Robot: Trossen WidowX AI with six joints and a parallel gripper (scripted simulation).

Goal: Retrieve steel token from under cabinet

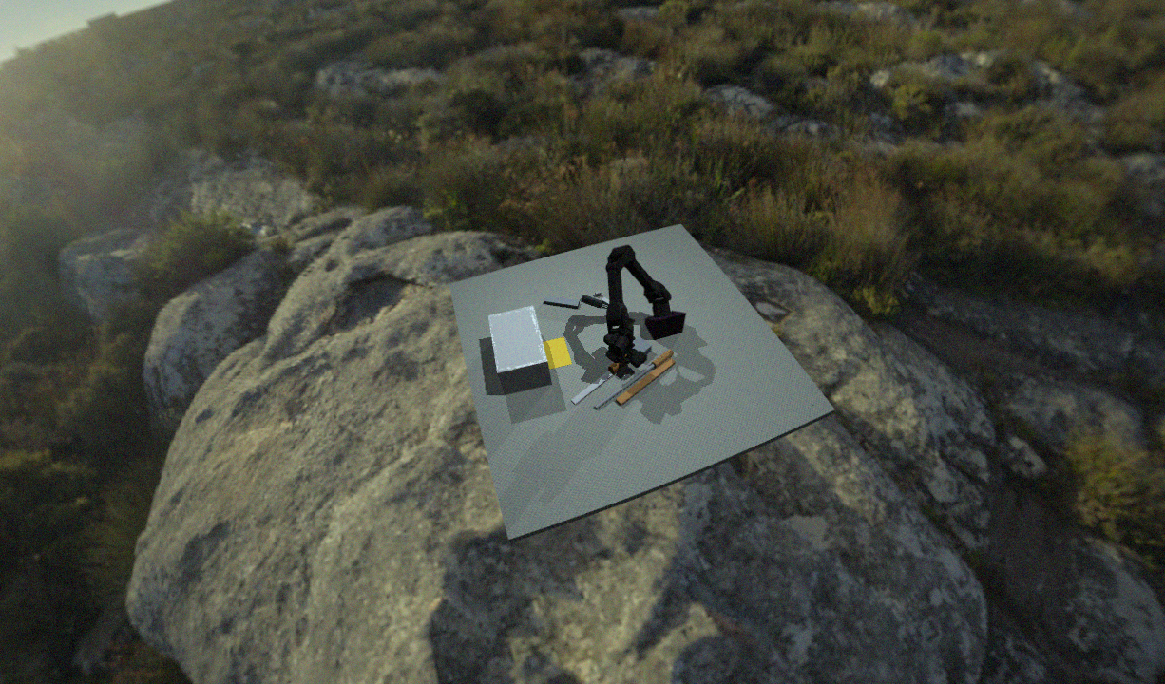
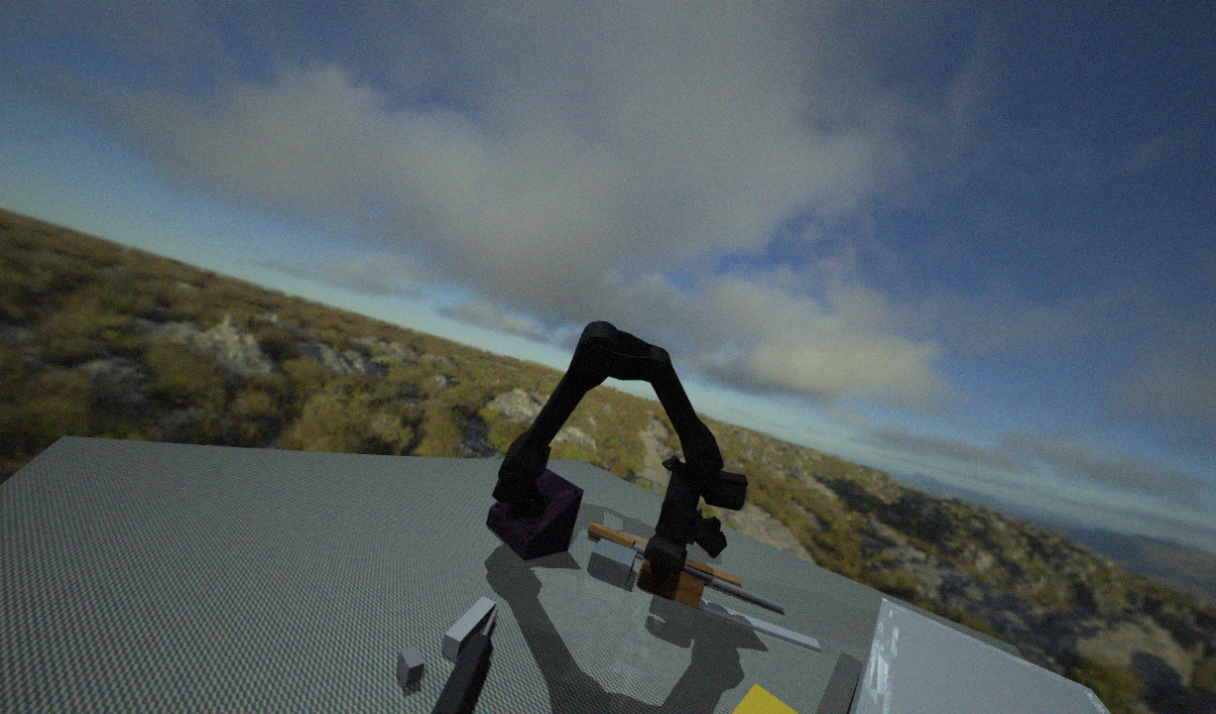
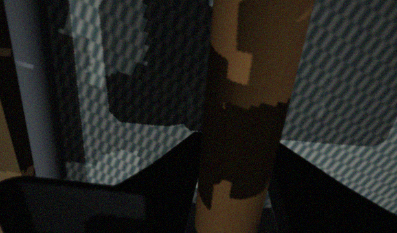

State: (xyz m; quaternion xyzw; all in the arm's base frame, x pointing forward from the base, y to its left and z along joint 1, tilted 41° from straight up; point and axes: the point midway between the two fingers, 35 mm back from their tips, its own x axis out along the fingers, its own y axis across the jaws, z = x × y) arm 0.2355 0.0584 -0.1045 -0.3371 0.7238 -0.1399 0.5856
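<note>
My gripper tip is now 80 mm past the grey bar and 320 mm to the left of it. From my gripper tip the other things lie so: grey block: 80 mm behind, 30 mm to the right, 10 mm above; then small grey cube: 60 mm behind, 400 mm to the right; then wooden stick: 40 mm behind, 120 mm to the left.
</note>
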